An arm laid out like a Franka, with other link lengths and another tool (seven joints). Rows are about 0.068 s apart.
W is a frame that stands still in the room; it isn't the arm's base.
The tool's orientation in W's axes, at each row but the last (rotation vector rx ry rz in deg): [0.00 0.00 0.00]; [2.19 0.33 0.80]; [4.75 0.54 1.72]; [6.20 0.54 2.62]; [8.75 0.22 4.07]
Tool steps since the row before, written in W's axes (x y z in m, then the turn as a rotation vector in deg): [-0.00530 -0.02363 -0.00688 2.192 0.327 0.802]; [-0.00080 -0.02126 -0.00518 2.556 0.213 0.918]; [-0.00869 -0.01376 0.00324 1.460 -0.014 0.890]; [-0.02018 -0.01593 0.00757 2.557 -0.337 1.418]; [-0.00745 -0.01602 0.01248 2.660 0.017 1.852]
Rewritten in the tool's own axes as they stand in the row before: [-0.00530 -0.02363 -0.00688 2.192 0.327 0.802]; [-0.00107 -0.02143 -0.00437 2.554 0.213 0.925]; [-0.00913 -0.01318 0.00427 1.452 0.017 0.904]; [-0.02095 -0.01409 0.00900 2.529 -0.297 1.476]; [-0.00855 -0.01337 0.01470 2.657 0.111 1.852]
